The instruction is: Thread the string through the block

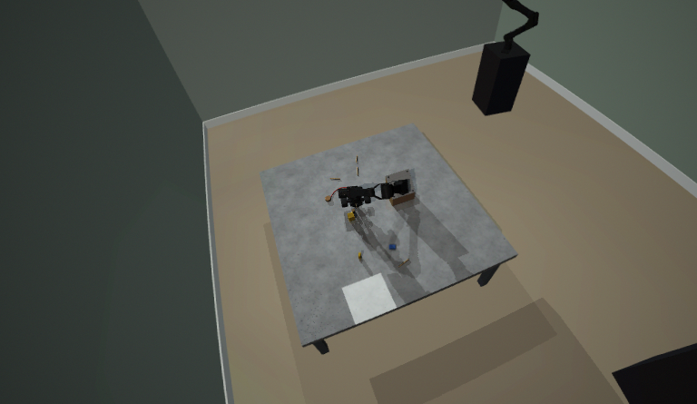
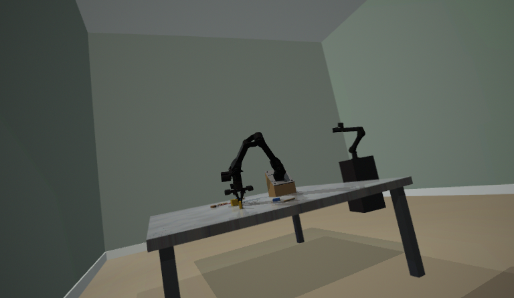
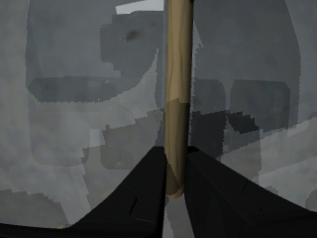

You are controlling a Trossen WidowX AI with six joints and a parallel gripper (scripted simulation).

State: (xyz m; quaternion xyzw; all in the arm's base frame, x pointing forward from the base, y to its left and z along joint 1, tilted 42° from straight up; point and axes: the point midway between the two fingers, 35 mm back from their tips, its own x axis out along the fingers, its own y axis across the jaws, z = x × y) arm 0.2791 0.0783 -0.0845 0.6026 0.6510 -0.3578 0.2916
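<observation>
The thin wooden stick lies 40 mm to the right of my gripper tip and 10 mm above it. Also, from my gripper tip: round wooden button (170 mm ahead, 110 mm to the right, 10 mm above); blue cube (120 mm to the right, 20 mm above, 10 mm behind).
</observation>
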